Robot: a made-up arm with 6 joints. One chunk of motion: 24 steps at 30 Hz.
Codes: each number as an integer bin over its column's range. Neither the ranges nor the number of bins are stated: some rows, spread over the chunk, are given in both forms.
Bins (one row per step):
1: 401 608 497 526 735 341
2: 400 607 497 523 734 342
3: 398 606 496 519 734 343
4: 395 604 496 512 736 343
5: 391 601 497 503 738 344
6: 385 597 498 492 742 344
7: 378 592 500 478 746 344
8: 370 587 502 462 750 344
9: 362 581 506 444 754 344
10: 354 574 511 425 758 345
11: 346 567 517 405 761 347
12: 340 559 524 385 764 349
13: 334 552 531 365 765 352
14: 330 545 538 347 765 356
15: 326 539 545 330 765 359
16: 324 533 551 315 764 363
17: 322 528 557 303 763 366
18: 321 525 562 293 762 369
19: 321 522 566 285 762 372
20: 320 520 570 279 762 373
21: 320 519 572 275 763 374
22: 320 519 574 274 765 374
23: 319 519 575 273 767 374
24: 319 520 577 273 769 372
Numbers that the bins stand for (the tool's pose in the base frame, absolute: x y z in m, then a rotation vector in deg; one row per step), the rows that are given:
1: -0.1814 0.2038 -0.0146 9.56 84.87 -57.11
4: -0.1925 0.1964 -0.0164 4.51 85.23 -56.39
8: -0.2385 0.1653 -0.0054 -13.51 90.28 -56.03
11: -0.2827 0.1286 0.0222 -34.05 94.24 -54.95
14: -0.3122 0.0883 0.0609 -54.96 95.69 -51.71
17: -0.3269 0.0572 0.0959 -70.82 94.97 -48.10
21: -0.3306 0.0407 0.1235 -80.91 94.97 -45.22
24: -0.3325 0.0426 0.1327 -81.63 97.13 -45.94
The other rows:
2: -0.1833 0.2019 -0.0146 8.47 84.51 -56.75
3: -0.1869 0.2001 -0.0164 7.03 84.51 -56.39
5: -0.1998 0.1909 -0.0146 1.27 85.96 -56.03
6: -0.2109 0.1836 -0.0128 -2.70 87.40 -56.03
7: -0.2238 0.1744 -0.0091 -7.74 88.84 -56.03
9: -0.2533 0.1543 0.0020 -20.00 91.72 -56.03
10: -0.2680 0.1415 0.0112 -26.85 93.16 -55.67
12: -0.2938 0.1140 0.0351 -41.26 95.33 -54.23
13: -0.3048 0.1012 0.0480 -48.47 95.69 -53.15
15: -0.3196 0.0774 0.0738 -61.08 95.69 -50.63
16: -0.3232 0.0664 0.0849 -66.49 95.33 -49.18
18: -0.3288 0.0517 0.1051 -74.42 94.61 -47.02
19: -0.3288 0.0462 0.1125 -77.30 94.61 -45.94
20: -0.3306 0.0426 0.1198 -79.47 94.61 -45.58
22: -0.3306 0.0407 0.1272 -81.27 95.69 -45.22
23: -0.3325 0.0407 0.1291 -81.63 96.41 -45.22

